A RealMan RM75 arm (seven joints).
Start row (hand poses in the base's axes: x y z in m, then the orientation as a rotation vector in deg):
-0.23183, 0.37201, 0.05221, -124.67, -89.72, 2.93
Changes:
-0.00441, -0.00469, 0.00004, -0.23, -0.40, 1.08
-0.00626, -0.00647, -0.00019, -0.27, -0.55, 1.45
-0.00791, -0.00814, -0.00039, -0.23, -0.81, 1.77
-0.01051, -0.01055, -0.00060, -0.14, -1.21, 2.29
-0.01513, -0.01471, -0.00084, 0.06, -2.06, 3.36
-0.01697, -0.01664, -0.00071, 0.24, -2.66, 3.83
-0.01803, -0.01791, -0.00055, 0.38, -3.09, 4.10
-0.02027, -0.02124, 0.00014, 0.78, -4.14, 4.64
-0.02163, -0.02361, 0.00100, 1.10, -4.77, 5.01
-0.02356, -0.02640, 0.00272, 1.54, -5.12, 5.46
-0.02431, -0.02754, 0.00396, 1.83, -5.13, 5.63
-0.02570, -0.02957, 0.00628, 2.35, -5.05, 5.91
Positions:
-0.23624, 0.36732, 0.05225, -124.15, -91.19, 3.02
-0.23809, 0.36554, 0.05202, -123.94, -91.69, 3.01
-0.23974, 0.36387, 0.05182, -123.74, -92.17, 2.79
-0.24234, 0.36146, 0.05161, -123.40, -92.93, 2.45
-0.24696, 0.35730, 0.05137, -122.68, -94.49, 1.71
-0.24880, 0.35537, 0.05150, -122.36, -95.27, 1.06
-0.24986, 0.35410, 0.05166, -122.17, -95.75, 0.56
-0.25210, 0.35077, 0.05235, -121.76, -96.78, -0.74
-0.25346, 0.34840, 0.05321, -121.40, -97.41, -1.56
-0.25539, 0.34561, 0.05493, -120.80, -97.94, -2.15
-0.25614, 0.34447, 0.05617, -120.44, -98.02, -2.34
-0.25753, 0.34244, 0.05849, -119.78, -98.10, -2.56

